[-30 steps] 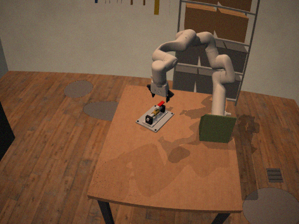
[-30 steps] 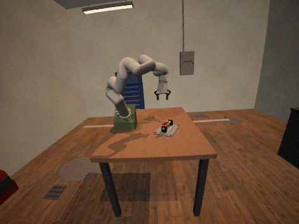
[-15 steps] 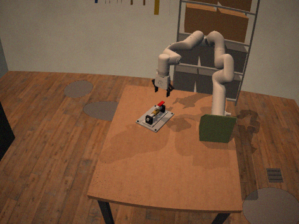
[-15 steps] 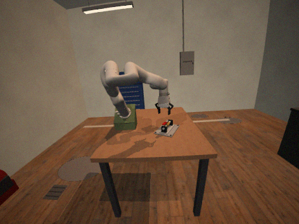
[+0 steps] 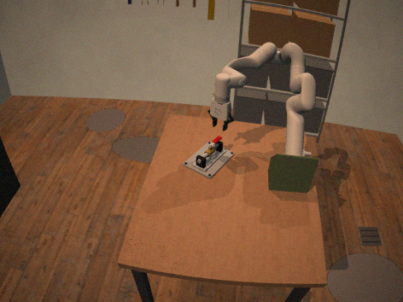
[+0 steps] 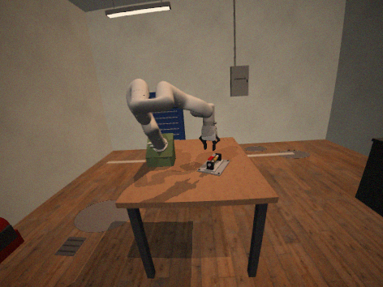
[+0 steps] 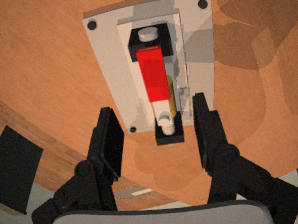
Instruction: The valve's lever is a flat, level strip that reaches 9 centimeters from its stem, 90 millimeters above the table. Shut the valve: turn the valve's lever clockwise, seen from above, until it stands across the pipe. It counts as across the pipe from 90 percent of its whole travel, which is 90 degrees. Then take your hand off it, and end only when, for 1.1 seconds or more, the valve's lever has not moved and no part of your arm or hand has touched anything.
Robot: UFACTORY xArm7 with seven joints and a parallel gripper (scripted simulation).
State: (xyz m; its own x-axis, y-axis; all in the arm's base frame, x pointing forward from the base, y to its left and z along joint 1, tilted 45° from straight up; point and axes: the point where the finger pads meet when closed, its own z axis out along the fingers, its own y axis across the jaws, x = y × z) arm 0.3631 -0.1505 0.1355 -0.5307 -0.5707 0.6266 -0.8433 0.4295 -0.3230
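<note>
The red lever lies 8 cm below my hand, 4 cm to the left of it and 3 cm ahead of it.
</note>
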